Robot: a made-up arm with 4 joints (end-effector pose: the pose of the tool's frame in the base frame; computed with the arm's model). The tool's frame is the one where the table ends.
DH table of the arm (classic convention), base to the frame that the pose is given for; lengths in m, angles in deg. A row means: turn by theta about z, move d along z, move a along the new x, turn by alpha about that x. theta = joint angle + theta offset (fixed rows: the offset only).
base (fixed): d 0.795; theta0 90; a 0.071; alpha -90
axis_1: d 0; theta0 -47.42; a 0.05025; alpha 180
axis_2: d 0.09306; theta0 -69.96; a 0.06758; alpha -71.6
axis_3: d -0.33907; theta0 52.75; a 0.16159; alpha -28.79
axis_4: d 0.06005; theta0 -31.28; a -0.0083; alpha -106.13
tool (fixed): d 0.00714; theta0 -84.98; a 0; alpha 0
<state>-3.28 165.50 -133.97 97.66</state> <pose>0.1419 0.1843 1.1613 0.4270 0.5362 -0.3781 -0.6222</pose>
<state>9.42 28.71 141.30 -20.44</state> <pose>0.0722 0.0133 0.5288 0.3336 0.8934 -0.1517 0.2600</pose>
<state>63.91 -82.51 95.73 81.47</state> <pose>-0.0513 0.1439 1.0450 0.9050 0.3265 0.2622 0.0748</pose>
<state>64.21 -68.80 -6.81 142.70</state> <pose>-0.1168 -0.1248 0.9208 0.7407 0.1936 0.4804 0.4278</pose>
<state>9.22 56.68 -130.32 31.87</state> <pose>0.1361 0.3672 0.5909 0.5458 -0.5297 -0.5956 -0.2582</pose>
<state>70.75 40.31 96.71 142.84</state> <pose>-0.0571 -0.1285 0.6880 0.2495 -0.9069 -0.3201 -0.1131</pose>
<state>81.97 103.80 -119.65 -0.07</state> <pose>0.1248 0.2719 0.4451 0.3003 -0.7115 -0.5810 -0.2570</pose>
